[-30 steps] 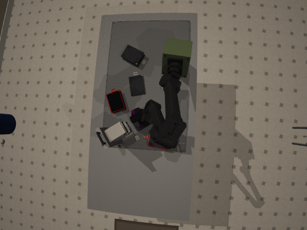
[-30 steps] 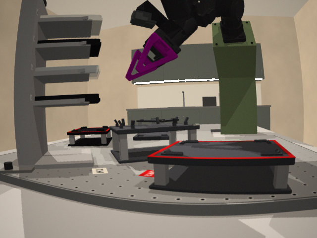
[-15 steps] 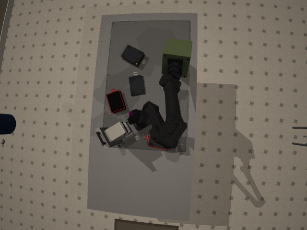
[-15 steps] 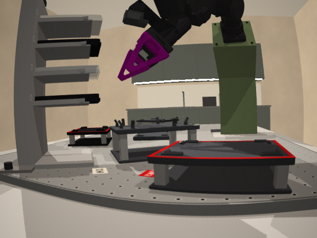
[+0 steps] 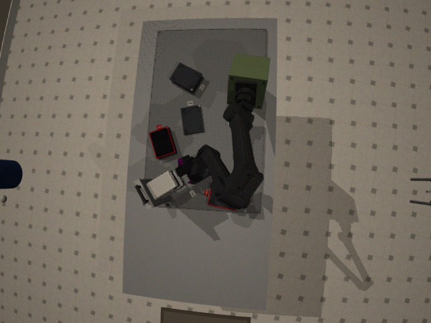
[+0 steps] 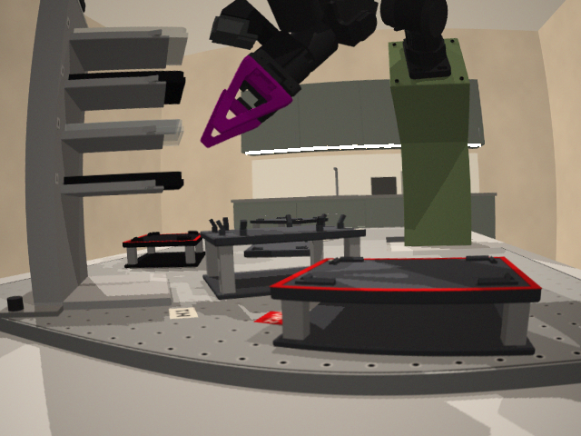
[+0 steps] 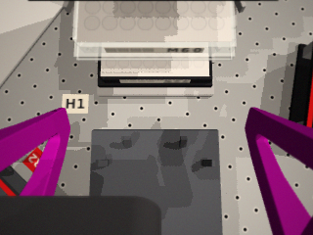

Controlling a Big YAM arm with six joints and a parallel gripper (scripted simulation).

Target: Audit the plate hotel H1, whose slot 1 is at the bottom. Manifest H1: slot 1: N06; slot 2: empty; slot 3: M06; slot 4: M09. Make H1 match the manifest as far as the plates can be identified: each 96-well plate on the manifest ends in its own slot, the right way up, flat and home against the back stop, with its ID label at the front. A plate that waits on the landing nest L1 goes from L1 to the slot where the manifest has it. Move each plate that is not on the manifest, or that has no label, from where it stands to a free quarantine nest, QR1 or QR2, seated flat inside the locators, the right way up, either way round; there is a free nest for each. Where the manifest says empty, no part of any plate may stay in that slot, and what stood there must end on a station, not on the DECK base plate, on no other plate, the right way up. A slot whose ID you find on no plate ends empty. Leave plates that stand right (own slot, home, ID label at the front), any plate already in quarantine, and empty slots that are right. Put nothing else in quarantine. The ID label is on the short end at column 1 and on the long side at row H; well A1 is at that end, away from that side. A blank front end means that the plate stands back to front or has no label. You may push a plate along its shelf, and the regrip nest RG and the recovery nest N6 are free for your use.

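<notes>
My hand is 8 cm short of the clear 96-well plate and 7 cm to the right of it. Round my hand: white well plate: 8 cm ahead, 7 cm to the left, 11 cm above; regrip nest RG: 6 cm behind, 4 cm to the right, 12 cm below; A1 mark: 15 cm behind, 5 cm to the right, 11 cm below.
</notes>
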